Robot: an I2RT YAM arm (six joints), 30 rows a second.
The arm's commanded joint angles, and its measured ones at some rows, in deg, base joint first. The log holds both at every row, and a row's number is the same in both.
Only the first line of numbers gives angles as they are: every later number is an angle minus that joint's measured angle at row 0.
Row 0, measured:
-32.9, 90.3, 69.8, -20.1, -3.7, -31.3
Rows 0 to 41, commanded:
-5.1, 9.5, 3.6, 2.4, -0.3, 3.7
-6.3, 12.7, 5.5, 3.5, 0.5, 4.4
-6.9, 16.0, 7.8, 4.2, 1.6, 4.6
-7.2, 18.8, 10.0, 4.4, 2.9, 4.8
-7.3, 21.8, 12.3, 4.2, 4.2, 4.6
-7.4, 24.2, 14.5, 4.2, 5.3, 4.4
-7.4, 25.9, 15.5, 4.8, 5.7, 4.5
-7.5, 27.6, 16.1, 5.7, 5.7, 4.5
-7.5, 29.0, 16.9, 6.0, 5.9, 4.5
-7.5, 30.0, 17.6, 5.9, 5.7, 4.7
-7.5, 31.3, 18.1, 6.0, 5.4, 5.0
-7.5, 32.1, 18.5, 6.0, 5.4, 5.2
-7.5, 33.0, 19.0, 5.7, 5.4, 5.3
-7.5, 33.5, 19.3, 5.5, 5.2, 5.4
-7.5, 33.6, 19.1, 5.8, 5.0, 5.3
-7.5, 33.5, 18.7, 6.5, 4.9, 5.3
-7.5, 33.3, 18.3, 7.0, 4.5, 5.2
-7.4, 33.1, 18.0, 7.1, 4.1, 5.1
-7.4, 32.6, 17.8, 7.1, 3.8, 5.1
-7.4, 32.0, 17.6, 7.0, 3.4, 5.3
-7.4, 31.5, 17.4, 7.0, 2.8, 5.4
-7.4, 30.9, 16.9, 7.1, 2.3, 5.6
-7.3, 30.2, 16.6, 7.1, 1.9, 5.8
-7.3, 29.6, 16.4, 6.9, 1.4, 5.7
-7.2, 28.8, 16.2, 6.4, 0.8, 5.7
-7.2, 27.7, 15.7, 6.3, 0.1, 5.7
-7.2, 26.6, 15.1, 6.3, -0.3, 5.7
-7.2, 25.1, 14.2, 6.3, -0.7, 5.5
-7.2, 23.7, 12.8, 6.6, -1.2, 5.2
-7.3, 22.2, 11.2, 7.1, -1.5, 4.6
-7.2, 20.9, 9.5, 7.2, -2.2, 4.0
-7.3, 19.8, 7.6, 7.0, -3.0, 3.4
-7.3, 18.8, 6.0, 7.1, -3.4, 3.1
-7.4, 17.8, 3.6, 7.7, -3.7, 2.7
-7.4, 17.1, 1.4, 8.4, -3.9, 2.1
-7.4, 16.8, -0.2, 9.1, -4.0, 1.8
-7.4, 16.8, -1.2, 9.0, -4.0, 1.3
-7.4, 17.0, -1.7, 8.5, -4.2, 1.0
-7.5, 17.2, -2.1, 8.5, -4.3, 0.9
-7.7, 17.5, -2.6, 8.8, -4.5, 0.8
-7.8, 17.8, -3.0, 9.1, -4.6, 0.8
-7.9, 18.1, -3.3, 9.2, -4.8, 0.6
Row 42, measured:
-7.6, 17.2, -2.5, 8.5, -3.3, 2.0
